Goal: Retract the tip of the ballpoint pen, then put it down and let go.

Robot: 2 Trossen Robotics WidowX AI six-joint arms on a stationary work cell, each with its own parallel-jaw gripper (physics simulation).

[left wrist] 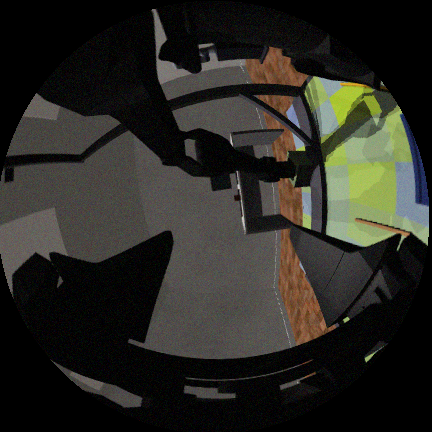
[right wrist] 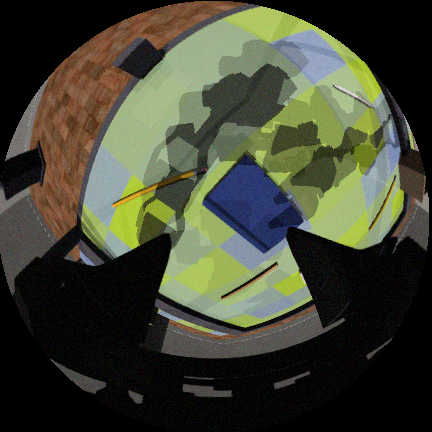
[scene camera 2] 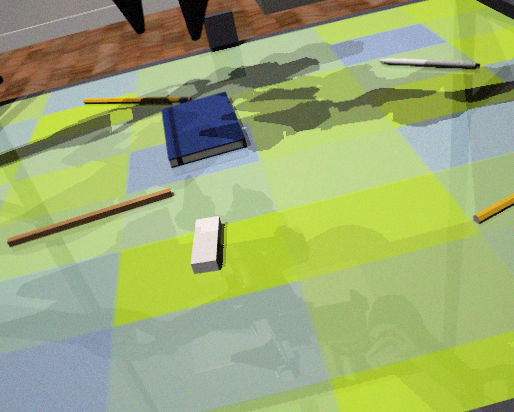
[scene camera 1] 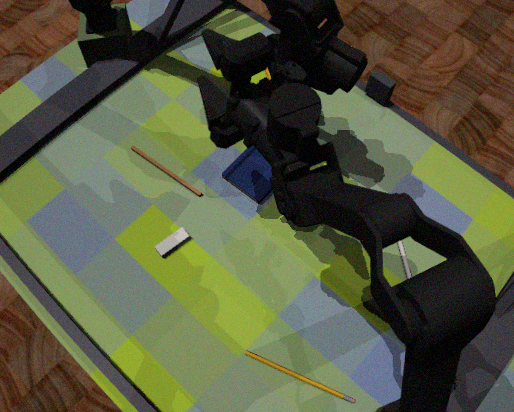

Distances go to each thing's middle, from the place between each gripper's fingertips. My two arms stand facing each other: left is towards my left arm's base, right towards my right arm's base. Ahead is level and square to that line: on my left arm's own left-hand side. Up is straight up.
Labels:
My left hand is 80 mm short of the brown stick (scene camera 2: 166,193), 50 mm to the left of it and 310 mm above it.
Right now the brown stick is 210 mm ahead of my right hand, 60 mm to the right of it and 100 mm below it.

